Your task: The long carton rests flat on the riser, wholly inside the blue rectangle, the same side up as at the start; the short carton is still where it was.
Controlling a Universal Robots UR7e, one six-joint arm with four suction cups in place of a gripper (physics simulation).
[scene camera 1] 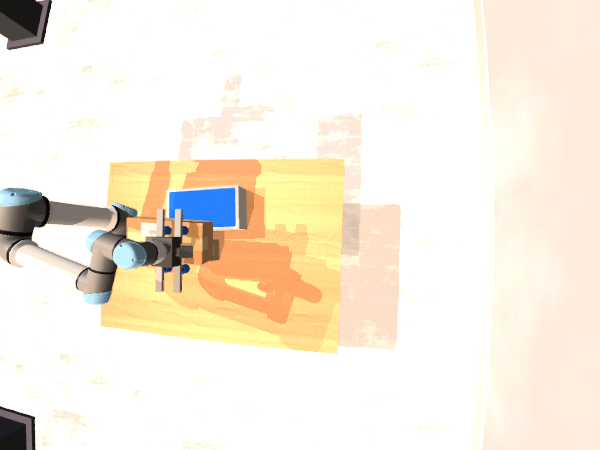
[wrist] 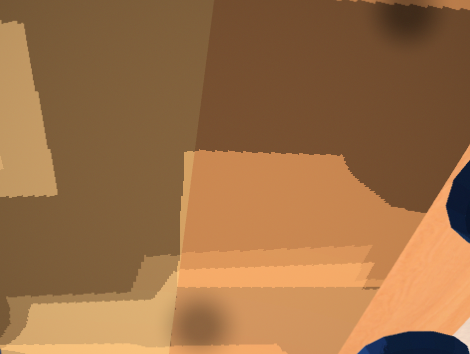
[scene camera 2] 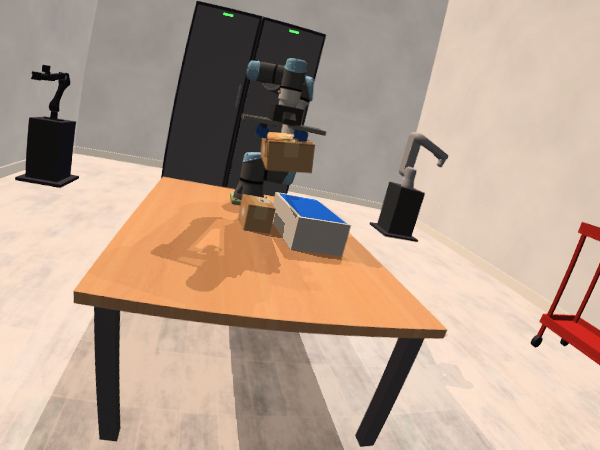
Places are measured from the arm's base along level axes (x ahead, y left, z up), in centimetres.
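Where they show: hand at its tool point: point(wrist: 195, 265) point(scene camera 2: 280, 139).
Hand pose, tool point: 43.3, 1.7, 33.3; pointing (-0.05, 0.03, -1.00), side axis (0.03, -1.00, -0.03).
Things, the pixels of their top centre, and the offset from my tool point, as dx, dy, dz. Level surfaces: height alone.
- long carton at its top centre: point(scene camera 2: 288, 132) point(scene camera 1: 159, 239) -5.7, +3.6, +2.9
- short carton at its top centre: point(scene camera 2: 258, 201) point(scene camera 1: 195, 251) -6.3, -1.9, -25.2
- riser at its top centre: point(scene camera 2: 309, 207) point(scene camera 1: 201, 208) -3.4, +18.0, -23.2
- blue rectangle at its top centre: point(scene camera 2: 309, 207) point(scene camera 1: 201, 208) -3.4, +18.0, -23.2
- wooden table at its surface level: dz -35.2
The long carton point(scene camera 1: 198, 240) point(scene camera 2: 289, 156) point(wrist: 270, 200), brown with a white label on top, hangs roughly level in the air under my gripper point(scene camera 1: 176, 250) point(scene camera 2: 281, 134). The suction cups hold it by its top face. From above it covers most of the short carton point(scene camera 1: 216, 249) point(scene camera 2: 257, 215), which stands on the table beside the riser point(scene camera 1: 242, 207) point(scene camera 2: 320, 239). The blue rectangle point(scene camera 1: 205, 205) point(scene camera 2: 312, 207) is on the riser's top. In scene camera 1 the long carton overlaps the rectangle's near left corner. In the wrist view the long carton's top fills most of the picture.
The wooden table point(scene camera 1: 300, 190) point(scene camera 2: 225, 300) point(wrist: 425, 260) carries the riser and short carton. Behind the arm stand black cabinets point(scene camera 2: 210, 90). Two small arms on black pedestals point(scene camera 2: 50, 150) point(scene camera 2: 400, 207) stand apart, and a red cart point(scene camera 2: 567, 272) is at the right.
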